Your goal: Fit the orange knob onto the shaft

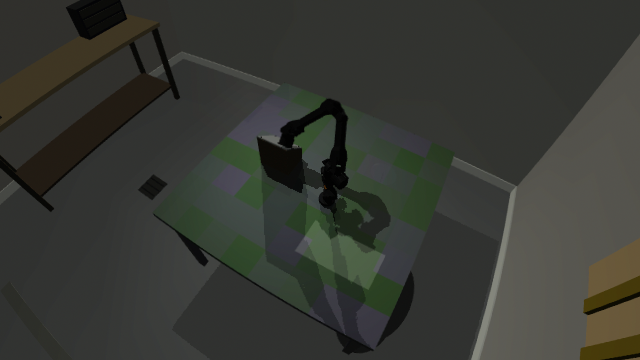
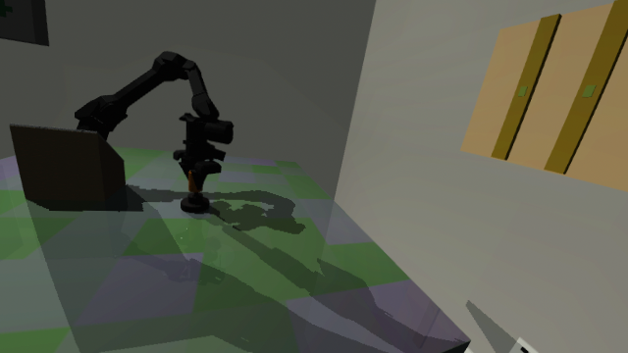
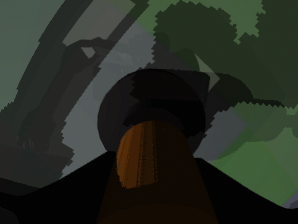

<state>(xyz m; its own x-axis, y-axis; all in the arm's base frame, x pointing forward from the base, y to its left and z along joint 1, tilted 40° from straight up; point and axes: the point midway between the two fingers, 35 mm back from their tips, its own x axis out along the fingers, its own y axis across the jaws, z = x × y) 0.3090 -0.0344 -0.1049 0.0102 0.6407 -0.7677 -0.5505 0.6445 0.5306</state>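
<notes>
My gripper tip is now 2 cm below the orange knob. From my gripper tip the other things lie so: dark round pedestal 4 cm below.
</notes>
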